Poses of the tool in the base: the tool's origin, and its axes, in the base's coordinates. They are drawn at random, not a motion.
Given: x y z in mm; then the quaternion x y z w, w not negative.
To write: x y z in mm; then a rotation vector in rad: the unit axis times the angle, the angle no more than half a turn. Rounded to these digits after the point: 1 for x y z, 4 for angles.
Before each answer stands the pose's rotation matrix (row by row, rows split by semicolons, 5 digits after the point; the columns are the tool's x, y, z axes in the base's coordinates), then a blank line. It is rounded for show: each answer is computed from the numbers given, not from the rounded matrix.
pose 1, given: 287.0, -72.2, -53.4, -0.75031, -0.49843, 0.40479, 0.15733
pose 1, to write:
0.17543 0.62058 -0.76427; 0.87532 -0.45363 -0.16743; -0.45060 -0.63961 -0.62279

287.0, -72.2, -53.4, -2.1468, -1.4261, 1.1582
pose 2, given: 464.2, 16.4, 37.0, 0.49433, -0.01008, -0.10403, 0.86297
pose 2, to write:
0.97815 0.16958 -0.12025; -0.18951 0.48963 -0.85108; -0.08545 0.85528 0.51107

464.2, 16.4, 37.0, 1.0364, -0.0211, -0.2181
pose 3, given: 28.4, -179.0, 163.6, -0.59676, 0.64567, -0.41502, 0.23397
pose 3, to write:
-0.17827 -0.57642 0.79747; -0.96483 -0.05673 -0.25669; 0.19320 -0.81518 -0.54603

28.4, -179.0, 163.6, -1.6384, 1.7727, -1.1394
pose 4, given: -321.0, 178.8, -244.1, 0.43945, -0.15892, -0.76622, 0.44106
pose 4, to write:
-0.22470 0.53622 -0.81362; -0.81557 -0.56042 -0.14411; -0.53324 0.63118 0.56326

-321.0, 178.8, -244.1, 1.0910, -0.3945, -1.9022
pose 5, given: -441.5, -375.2, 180.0, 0.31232, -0.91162, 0.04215, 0.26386
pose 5, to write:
-0.66567 -0.59168 -0.45475; -0.54719 0.80136 -0.24167; 0.50741 0.08797 -0.85720

-441.5, -375.2, 180.0, 0.8443, -2.4644, 0.1139
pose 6, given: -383.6, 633.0, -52.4, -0.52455, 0.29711, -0.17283, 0.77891
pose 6, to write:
0.76371 -0.04246 0.64416; -0.58094 0.38995 0.71446; -0.28153 -0.91986 0.27314

-383.6, 633.0, -52.4, -1.1340, 0.6423, -0.3736
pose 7, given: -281.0, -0.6, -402.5, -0.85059, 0.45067, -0.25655, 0.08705
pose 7, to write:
0.46216 -0.72200 0.51490; -0.81133 -0.57864 -0.08315; 0.35798 -0.37933 -0.85321

-281.0, -0.6, -402.5, -2.5335, 1.3424, -0.7642
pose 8, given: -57.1, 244.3, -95.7, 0.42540, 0.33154, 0.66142, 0.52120
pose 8, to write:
-0.09478 -0.40739 0.90832; 0.97153 -0.23687 -0.00486; 0.21714 0.88200 0.41824

-57.1, 244.3, -95.7, 1.0194, 0.7945, 1.5850
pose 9, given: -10.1, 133.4, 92.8, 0.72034, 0.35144, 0.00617, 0.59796
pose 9, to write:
0.75290 0.49894 0.42919; 0.51369 -0.03786 -0.85714; -0.41141 0.86581 -0.28481

-10.1, 133.4, 92.8, 1.6713, 0.8154, 0.0143
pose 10, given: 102.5, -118.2, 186.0, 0.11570, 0.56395, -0.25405, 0.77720
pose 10, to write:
0.23484 0.52539 0.81781; -0.26440 0.84415 -0.46638; -0.93538 -0.10670 0.33715

102.5, -118.2, 186.0, 0.2503, 1.2199, -0.5496
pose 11, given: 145.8, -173.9, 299.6, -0.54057, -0.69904, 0.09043, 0.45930
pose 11, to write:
0.00634 0.67269 -0.73990; 0.83882 0.39922 0.37014; 0.54437 -0.62299 -0.56173

145.8, -173.9, 299.6, -1.3310, -1.7212, 0.2227
